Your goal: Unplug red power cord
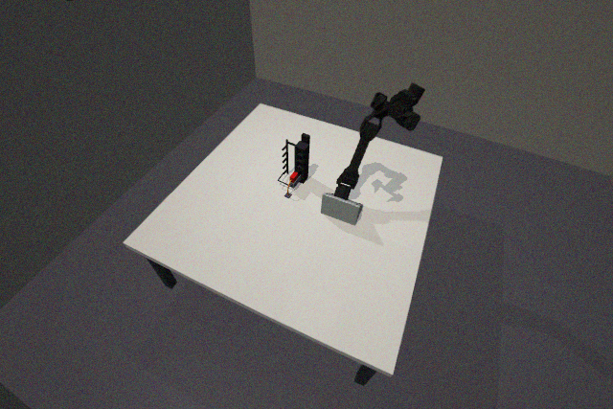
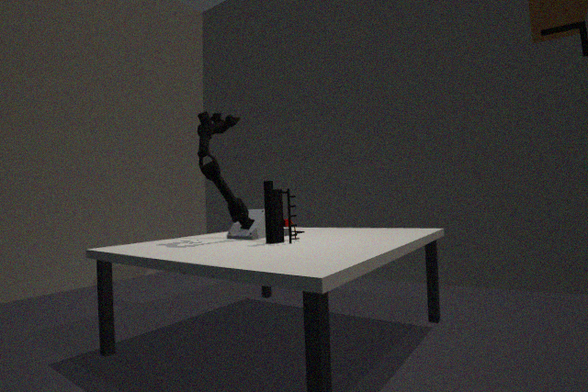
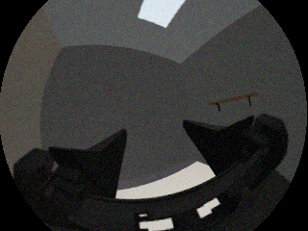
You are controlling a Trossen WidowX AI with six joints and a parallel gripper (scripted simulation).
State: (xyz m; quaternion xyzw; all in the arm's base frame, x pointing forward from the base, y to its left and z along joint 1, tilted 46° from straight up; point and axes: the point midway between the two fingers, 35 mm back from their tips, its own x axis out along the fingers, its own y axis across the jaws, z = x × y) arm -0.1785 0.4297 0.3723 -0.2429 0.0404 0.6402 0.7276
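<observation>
Now: the red plug 57 cm below my gripper tip, 40 cm ahead of it and 7 cm to the right of it.
</observation>
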